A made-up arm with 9 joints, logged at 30 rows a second.
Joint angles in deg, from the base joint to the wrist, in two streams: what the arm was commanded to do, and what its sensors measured. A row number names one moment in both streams.
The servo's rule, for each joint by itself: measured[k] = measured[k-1] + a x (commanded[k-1-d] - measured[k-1]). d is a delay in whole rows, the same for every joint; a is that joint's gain. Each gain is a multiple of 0.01, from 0.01 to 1. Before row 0 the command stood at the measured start. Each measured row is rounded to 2 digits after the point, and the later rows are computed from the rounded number. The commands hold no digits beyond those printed.
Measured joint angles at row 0:
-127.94, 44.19, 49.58, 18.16, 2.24, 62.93, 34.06, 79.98, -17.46
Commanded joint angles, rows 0 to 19:
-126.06, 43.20, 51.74, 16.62, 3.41, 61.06, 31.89, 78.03, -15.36
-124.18, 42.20, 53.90, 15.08, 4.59, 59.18, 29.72, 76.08, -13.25
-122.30, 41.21, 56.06, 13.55, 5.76, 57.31, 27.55, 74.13, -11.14
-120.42, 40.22, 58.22, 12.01, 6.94, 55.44, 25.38, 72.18, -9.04
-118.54, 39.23, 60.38, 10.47, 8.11, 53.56, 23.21, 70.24, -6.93
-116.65, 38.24, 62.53, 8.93, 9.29, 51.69, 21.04, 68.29, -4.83
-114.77, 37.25, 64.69, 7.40, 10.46, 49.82, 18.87, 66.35, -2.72
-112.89, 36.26, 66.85, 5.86, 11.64, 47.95, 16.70, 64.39, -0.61
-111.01, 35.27, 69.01, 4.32, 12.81, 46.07, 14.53, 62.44, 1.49
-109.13, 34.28, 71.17, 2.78, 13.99, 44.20, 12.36, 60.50, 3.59
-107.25, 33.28, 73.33, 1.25, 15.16, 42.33, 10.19, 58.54, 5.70
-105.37, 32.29, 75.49, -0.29, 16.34, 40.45, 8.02, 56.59, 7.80
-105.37, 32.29, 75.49, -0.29, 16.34, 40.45, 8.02, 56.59, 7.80
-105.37, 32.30, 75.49, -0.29, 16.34, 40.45, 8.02, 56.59, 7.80
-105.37, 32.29, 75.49, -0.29, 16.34, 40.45, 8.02, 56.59, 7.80
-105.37, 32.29, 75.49, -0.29, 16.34, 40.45, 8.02, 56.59, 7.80
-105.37, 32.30, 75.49, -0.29, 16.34, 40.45, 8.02, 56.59, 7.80
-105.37, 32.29, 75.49, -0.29, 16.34, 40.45, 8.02, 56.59, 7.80
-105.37, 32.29, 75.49, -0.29, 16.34, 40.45, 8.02, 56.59, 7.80
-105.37, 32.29, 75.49, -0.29, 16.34, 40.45, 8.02, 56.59, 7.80
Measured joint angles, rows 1 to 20:
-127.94, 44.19, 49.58, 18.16, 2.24, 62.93, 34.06, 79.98, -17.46
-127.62, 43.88, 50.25, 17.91, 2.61, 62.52, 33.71, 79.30, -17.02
-127.04, 43.36, 51.38, 17.46, 3.24, 61.79, 33.07, 78.17, -16.23
-126.23, 42.69, 52.83, 16.83, 4.05, 60.80, 32.19, 76.76, -15.16
-125.24, 41.92, 54.50, 16.06, 4.97, 59.62, 31.10, 75.16, -13.87
-124.10, 41.09, 56.32, 15.17, 5.97, 58.29, 29.84, 73.44, -12.41
-122.83, 40.21, 58.25, 14.17, 7.03, 56.84, 28.43, 71.64, -10.82
-121.46, 39.29, 60.25, 13.09, 8.13, 55.30, 26.90, 69.79, -9.12
-120.00, 38.35, 62.30, 11.93, 9.25, 53.68, 25.27, 67.90, -7.33
-118.47, 37.40, 64.38, 10.71, 10.39, 52.01, 23.55, 65.99, -5.48
-116.88, 36.43, 66.48, 9.44, 11.54, 50.29, 21.76, 64.07, -3.58
-115.24, 35.45, 68.60, 8.13, 12.70, 48.54, 19.91, 62.13, -1.63
-113.56, 34.47, 70.74, 6.78, 13.86, 46.76, 18.01, 60.19, 0.35
-112.17, 33.79, 72.21, 5.65, 14.65, 45.37, 16.41, 58.93, 1.91
-111.01, 33.33, 73.23, 4.70, 15.19, 44.29, 15.07, 58.11, 3.15
-110.05, 33.01, 73.93, 3.90, 15.56, 43.45, 13.94, 57.58, 4.13
-109.25, 32.79, 74.41, 3.23, 15.81, 42.79, 12.99, 57.23, 4.90
-108.59, 32.64, 74.74, 2.67, 15.98, 42.28, 12.19, 57.01, 5.51
-108.04, 32.53, 74.97, 2.20, 16.10, 41.88, 11.52, 56.86, 5.99
-107.59, 32.46, 75.13, 1.80, 16.18, 41.57, 10.96, 56.77, 6.37
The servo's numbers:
d 1
a 0.17 0.31 0.31 0.16 0.32 0.22 0.16 0.35 0.21

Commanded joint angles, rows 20 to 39:
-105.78, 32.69, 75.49, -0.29, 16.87, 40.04, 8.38, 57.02, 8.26
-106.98, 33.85, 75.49, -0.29, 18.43, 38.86, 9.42, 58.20, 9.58
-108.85, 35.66, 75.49, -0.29, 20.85, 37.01, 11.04, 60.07, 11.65
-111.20, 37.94, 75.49, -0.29, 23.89, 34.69, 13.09, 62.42, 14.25
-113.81, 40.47, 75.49, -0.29, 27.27, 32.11, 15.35, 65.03, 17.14
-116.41, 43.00, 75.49, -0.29, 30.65, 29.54, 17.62, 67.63, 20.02
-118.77, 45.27, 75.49, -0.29, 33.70, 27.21, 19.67, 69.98, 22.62
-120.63, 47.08, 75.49, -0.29, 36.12, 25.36, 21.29, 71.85, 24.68
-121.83, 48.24, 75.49, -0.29, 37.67, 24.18, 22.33, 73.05, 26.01
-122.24, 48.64, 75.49, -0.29, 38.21, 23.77, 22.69, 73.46, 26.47
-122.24, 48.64, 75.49, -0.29, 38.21, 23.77, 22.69, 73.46, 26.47
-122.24, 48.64, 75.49, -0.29, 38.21, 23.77, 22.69, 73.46, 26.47
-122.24, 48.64, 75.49, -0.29, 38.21, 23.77, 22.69, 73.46, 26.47
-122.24, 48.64, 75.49, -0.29, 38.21, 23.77, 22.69, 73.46, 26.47
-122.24, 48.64, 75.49, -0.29, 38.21, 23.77, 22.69, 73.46, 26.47
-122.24, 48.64, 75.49, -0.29, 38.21, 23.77, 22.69, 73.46, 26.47
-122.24, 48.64, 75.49, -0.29, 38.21, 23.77, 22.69, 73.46, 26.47
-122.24, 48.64, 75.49, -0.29, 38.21, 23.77, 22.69, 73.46, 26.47
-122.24, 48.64, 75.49, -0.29, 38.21, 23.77, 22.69, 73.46, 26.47
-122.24, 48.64, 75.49, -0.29, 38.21, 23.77, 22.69, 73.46, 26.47
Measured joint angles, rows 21 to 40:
-107.21, 32.41, 75.24, 1.47, 16.23, 41.32, 10.49, 56.71, 6.67
-106.97, 32.50, 75.32, 1.19, 16.43, 41.04, 10.15, 56.82, 7.00
-106.97, 32.92, 75.37, 0.95, 17.07, 40.56, 10.03, 57.30, 7.54
-107.29, 33.77, 75.41, 0.75, 18.28, 39.78, 10.19, 58.27, 8.40
-107.95, 35.06, 75.43, 0.58, 20.08, 38.66, 10.65, 59.72, 9.63
-108.95, 36.74, 75.45, 0.44, 22.38, 37.22, 11.40, 61.58, 11.21
-110.22, 38.68, 75.46, 0.32, 25.03, 35.53, 12.40, 63.70, 13.06
-111.67, 40.72, 75.47, 0.22, 27.80, 33.70, 13.56, 65.90, 15.07
-113.19, 42.69, 75.48, 0.14, 30.46, 31.87, 14.80, 67.98, 17.09
-114.66, 44.41, 75.48, 0.07, 32.77, 30.18, 16.00, 69.75, 18.96
-115.95, 45.72, 75.48, 0.01, 34.51, 28.77, 17.07, 71.05, 20.54
-117.02, 46.63, 75.48, -0.04, 35.69, 27.67, 17.97, 71.89, 21.79
-117.91, 47.25, 75.48, -0.08, 36.50, 26.81, 18.73, 72.44, 22.77
-118.65, 47.68, 75.48, -0.11, 37.05, 26.14, 19.36, 72.80, 23.55
-119.26, 47.98, 75.48, -0.14, 37.42, 25.62, 19.89, 73.03, 24.16
-119.77, 48.18, 75.48, -0.16, 37.67, 25.21, 20.34, 73.18, 24.65
-120.19, 48.32, 75.48, -0.18, 37.84, 24.89, 20.72, 73.28, 25.03
-120.54, 48.42, 75.48, -0.20, 37.96, 24.64, 21.04, 73.34, 25.33
-120.83, 48.49, 75.48, -0.21, 38.04, 24.45, 21.30, 73.38, 25.57
-121.07, 48.54, 75.48, -0.22, 38.09, 24.30, 21.52, 73.41, 25.76

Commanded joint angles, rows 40 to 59:
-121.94, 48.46, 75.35, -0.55, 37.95, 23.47, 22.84, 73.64, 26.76
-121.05, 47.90, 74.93, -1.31, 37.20, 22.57, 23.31, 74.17, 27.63
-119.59, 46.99, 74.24, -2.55, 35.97, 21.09, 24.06, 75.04, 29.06
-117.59, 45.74, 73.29, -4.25, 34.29, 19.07, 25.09, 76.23, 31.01
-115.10, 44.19, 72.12, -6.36, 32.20, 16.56, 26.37, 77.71, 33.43
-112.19, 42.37, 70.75, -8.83, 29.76, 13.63, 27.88, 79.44, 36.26
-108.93, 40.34, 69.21, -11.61, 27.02, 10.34, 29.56, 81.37, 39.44
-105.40, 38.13, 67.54, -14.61, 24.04, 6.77, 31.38, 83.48, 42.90
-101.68, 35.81, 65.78, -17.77, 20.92, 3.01, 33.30, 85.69, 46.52
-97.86, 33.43, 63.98, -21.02, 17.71, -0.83, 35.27, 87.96, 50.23
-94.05, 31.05, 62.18, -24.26, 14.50, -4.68, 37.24, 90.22, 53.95
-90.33, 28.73, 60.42, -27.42, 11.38, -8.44, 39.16, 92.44, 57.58
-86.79, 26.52, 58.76, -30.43, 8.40, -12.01, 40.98, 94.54, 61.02
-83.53, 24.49, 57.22, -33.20, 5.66, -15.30, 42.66, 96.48, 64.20
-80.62, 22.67, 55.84, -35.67, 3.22, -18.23, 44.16, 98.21, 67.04
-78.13, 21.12, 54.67, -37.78, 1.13, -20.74, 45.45, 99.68, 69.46
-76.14, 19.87, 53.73, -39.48, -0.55, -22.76, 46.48, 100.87, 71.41
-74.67, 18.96, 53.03, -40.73, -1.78, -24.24, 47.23, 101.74, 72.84
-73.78, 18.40, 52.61, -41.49, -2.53, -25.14, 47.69, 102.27, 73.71
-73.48, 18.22, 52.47, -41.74, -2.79, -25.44, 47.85, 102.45, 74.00
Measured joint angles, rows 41 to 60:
-121.27, 48.57, 75.48, -0.23, 38.13, 24.18, 21.71, 73.43, 25.91
-121.38, 48.54, 75.44, -0.28, 38.07, 24.02, 21.89, 73.50, 26.09
-121.32, 48.34, 75.28, -0.44, 37.79, 23.70, 22.12, 73.73, 26.41
-121.03, 47.92, 74.96, -0.78, 37.21, 23.13, 22.43, 74.19, 26.97
-120.45, 47.24, 74.44, -1.34, 36.28, 22.24, 22.86, 74.90, 27.82
-119.54, 46.29, 73.72, -2.14, 34.97, 20.99, 23.42, 75.88, 29.00
-118.29, 45.07, 72.80, -3.21, 33.30, 19.37, 24.13, 77.13, 30.52
-116.70, 43.60, 71.69, -4.55, 31.29, 17.38, 25.00, 78.61, 32.39
-114.78, 41.90, 70.40, -6.16, 28.97, 15.05, 26.02, 80.31, 34.60
-112.55, 40.01, 68.97, -8.02, 26.39, 12.40, 27.18, 82.19, 37.10
-110.05, 37.97, 67.42, -10.10, 23.61, 9.49, 28.47, 84.21, 39.86
-107.33, 35.82, 65.80, -12.37, 20.69, 6.37, 29.87, 86.31, 42.82
-104.44, 33.62, 64.13, -14.78, 17.71, 3.11, 31.36, 88.46, 45.92
-101.44, 31.42, 62.47, -17.28, 14.73, -0.22, 32.90, 90.59, 49.09
-98.40, 29.27, 60.84, -19.83, 11.83, -3.54, 34.46, 92.65, 52.26
-95.38, 27.22, 59.29, -22.36, 9.07, -6.77, 36.01, 94.60, 55.36
-92.45, 25.33, 57.86, -24.83, 6.53, -9.84, 37.52, 96.38, 58.32
-89.68, 23.64, 56.58, -27.17, 4.26, -12.68, 38.95, 97.95, 61.07
-87.13, 22.19, 55.48, -29.34, 2.33, -15.22, 40.27, 99.28, 63.54
-84.86, 21.02, 54.59, -31.28, 0.77, -17.40, 41.46, 100.33, 65.68

